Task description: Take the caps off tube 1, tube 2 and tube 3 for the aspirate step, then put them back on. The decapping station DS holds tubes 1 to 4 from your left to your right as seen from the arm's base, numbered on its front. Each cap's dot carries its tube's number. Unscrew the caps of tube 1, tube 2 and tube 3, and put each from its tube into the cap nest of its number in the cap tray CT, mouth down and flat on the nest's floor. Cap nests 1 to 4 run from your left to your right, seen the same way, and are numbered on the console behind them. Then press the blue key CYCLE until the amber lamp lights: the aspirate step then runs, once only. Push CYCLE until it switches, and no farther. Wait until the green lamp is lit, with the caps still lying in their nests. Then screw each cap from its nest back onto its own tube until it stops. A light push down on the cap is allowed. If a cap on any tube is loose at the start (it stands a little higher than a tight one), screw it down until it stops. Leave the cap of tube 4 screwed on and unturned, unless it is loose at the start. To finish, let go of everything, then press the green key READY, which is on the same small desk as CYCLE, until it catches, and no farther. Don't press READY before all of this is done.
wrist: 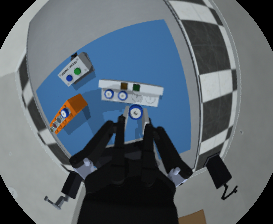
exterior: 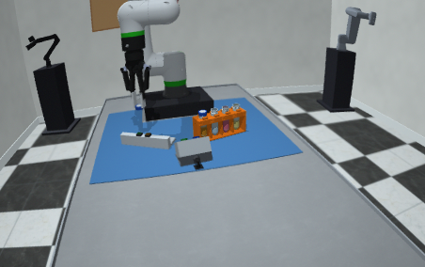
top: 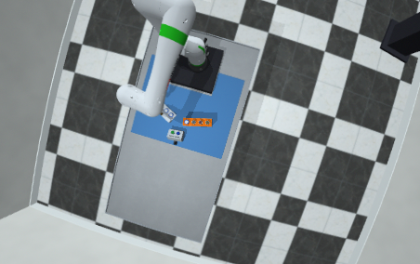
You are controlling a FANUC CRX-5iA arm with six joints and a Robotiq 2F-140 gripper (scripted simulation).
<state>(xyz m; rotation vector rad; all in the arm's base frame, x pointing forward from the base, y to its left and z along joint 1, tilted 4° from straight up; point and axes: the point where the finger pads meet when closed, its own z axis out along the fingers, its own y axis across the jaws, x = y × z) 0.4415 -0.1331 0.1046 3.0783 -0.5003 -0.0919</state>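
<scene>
The blue key is 140 mm ahead of my hand, 220 mm to the left of it and 120 mm below it. From my hand the other things lie so: green key 150 mm ahead, 180 mm to the left, 120 mm below; small grey key desk 160 mm ahead, 200 mm to the left, 130 mm below.
</scene>
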